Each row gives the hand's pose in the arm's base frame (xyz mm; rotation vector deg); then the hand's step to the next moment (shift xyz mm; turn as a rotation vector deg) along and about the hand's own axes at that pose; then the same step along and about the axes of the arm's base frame.
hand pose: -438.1 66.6 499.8 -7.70 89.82 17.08
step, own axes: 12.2 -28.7 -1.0 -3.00 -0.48 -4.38
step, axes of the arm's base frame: 6.5 -26.5 -15.1 -4.02 -1.95 2.91
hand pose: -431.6 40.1 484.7 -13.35 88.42 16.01
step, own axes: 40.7 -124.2 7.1 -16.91 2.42 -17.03
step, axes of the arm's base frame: 46.9 -114.0 -43.9 -17.03 -3.70 16.68
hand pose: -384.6 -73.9 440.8 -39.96 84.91 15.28
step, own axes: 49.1 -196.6 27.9 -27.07 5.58 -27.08
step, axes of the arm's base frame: 139.7 -149.4 2.6 -28.08 -4.49 26.24
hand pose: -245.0 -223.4 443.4 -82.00 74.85 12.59
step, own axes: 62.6 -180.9 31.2 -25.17 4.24 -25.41
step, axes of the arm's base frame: 179.7 -55.4 47.5 -25.49 -4.59 25.03
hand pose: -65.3 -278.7 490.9 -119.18 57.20 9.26
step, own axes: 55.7 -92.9 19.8 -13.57 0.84 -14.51
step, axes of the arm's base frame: 107.3 14.5 20.1 -12.90 -2.53 14.92
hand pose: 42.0 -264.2 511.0 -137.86 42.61 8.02
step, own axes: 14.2 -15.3 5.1 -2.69 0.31 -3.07
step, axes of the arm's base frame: 20.6 6.2 0.1 -2.65 -0.71 3.04
